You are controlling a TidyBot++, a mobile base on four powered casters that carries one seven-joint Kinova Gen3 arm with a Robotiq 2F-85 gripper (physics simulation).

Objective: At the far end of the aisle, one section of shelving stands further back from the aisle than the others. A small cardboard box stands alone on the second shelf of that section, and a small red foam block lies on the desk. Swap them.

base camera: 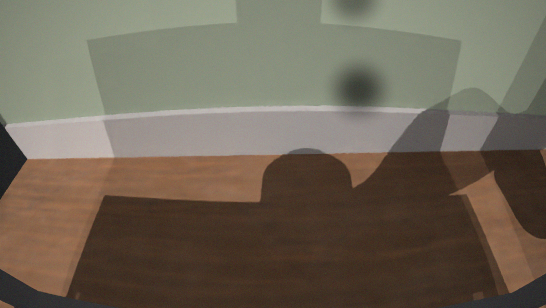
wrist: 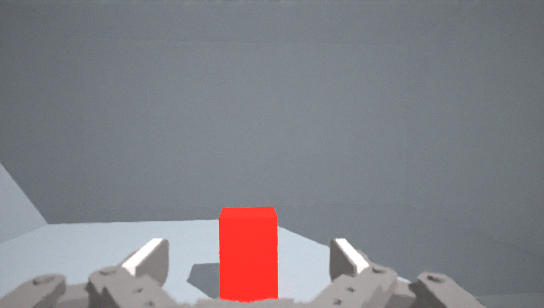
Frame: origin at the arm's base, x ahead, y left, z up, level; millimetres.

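Seen in the pictures: gripper, fingertip midpoint: (wrist: 250, 256).
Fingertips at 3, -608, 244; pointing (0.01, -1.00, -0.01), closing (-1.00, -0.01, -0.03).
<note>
A point is followed by its place in that frame, as x, y, z.
The red foam block (wrist: 248, 257) @[10, -749, 185] stands upright on a light grey surface (wrist: 125, 240) @[230, -952, 137] in the wrist view, a little left of centre at the bottom, with its small shadow on its left. My gripper (wrist: 250, 256) @[3, -608, 244] is open. Its two fingers stand wide apart on either side of the block in the picture, with a gap on each side, and nothing is gripped. The block's lower edge is hidden behind the gripper's body. The cardboard box and the desk do not show in these views.
A plain grey panel (wrist: 250, 120) @[21, -1199, 361] rises behind the block, and a lighter panel (wrist: 15, 205) @[435, -984, 194] stands at the left edge. In the base view a green wall (base camera: 165, 75) @[456, 157, -244] with a white baseboard (base camera: 200, 132) @[444, 117, -344] crosses ahead, beyond the wooden floor (base camera: 45, 210) @[310, 399, -397], where dark shadows fall.
</note>
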